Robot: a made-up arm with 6 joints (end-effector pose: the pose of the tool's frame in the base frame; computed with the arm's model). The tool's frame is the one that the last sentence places. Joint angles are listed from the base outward.
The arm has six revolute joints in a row. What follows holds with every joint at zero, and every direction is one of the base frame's.
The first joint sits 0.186 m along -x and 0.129 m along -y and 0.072 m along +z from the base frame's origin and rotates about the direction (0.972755, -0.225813, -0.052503).
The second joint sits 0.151 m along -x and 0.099 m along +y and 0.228 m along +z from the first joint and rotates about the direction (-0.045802, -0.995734, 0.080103).
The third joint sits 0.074 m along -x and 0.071 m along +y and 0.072 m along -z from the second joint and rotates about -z.
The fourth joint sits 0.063 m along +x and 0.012 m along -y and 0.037 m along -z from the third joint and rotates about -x.
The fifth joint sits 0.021 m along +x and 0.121 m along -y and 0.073 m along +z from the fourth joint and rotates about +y.
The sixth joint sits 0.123 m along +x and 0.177 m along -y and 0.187 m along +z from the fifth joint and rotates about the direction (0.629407, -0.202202, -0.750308).
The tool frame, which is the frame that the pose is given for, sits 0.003 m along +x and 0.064 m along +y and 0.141 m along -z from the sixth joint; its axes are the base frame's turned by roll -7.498, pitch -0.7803 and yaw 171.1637 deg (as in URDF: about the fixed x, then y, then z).
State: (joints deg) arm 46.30 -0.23 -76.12 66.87 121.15 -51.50
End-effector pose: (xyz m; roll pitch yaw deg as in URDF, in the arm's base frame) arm -0.3134 -0.2724 0.4954 75.56 -69.45 160.93
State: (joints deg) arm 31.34 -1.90 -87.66 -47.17 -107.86 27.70
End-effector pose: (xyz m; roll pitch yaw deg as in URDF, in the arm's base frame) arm -0.1263 -0.0831 0.2313 -158.65 6.15 156.75
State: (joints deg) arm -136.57 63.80 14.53 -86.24 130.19 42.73
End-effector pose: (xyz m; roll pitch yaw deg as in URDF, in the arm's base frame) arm -0.1882 -0.2987 -0.1703 132.30 2.76 94.47
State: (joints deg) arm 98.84 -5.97 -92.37 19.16 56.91 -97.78
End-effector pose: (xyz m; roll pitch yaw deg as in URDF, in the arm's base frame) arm -0.1793 -0.4509 0.4534 82.86 -14.16 -86.00
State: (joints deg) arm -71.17 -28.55 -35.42 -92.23 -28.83 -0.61
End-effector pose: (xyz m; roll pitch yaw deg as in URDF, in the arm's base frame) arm -0.4035 -0.2137 -0.0581 -16.97 -29.31 136.10
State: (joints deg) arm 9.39 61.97 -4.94 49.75 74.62 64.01
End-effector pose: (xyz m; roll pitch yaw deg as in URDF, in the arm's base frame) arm -0.2248 -0.2090 0.4706 -34.90 3.93 81.66
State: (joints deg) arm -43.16 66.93 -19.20 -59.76 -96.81 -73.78
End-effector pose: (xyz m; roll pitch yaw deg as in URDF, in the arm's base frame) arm 0.0529 -0.1293 0.2427 124.55 51.64 -42.54
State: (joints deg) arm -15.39 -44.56 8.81 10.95 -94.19 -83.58
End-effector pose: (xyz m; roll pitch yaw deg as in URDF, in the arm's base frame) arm -0.3243 -0.2142 0.5215 89.95 -14.31 -146.65
